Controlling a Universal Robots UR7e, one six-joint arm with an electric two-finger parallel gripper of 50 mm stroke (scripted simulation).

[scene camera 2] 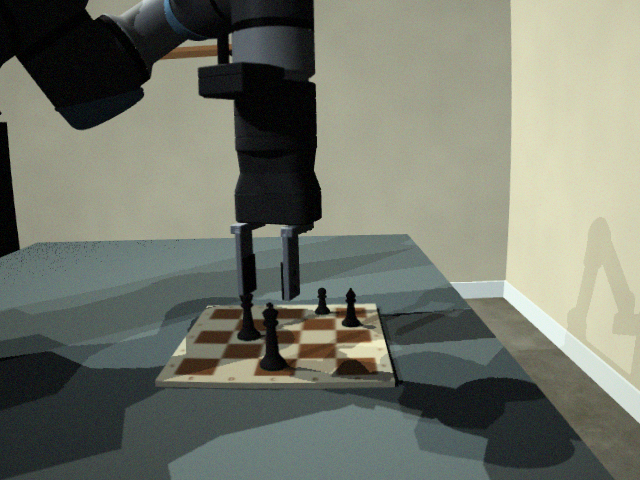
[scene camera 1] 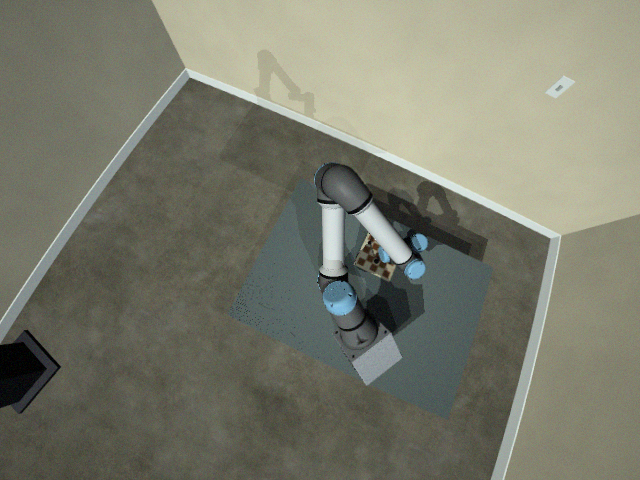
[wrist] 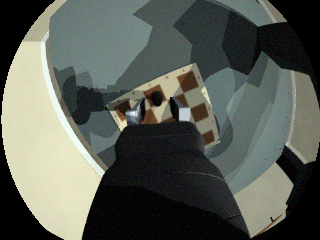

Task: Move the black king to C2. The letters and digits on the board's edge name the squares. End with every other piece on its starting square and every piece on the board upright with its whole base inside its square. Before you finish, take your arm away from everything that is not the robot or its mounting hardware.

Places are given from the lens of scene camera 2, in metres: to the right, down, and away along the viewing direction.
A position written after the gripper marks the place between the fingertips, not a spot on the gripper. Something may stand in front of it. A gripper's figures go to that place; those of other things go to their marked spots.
gripper (scene camera 2: 269, 294): -0.05, 0.05, 0.48
chessboard (scene camera 2: 320, 353): 0.00, 0.11, 0.52
black king (scene camera 2: 273, 361): -0.04, 0.11, 0.48
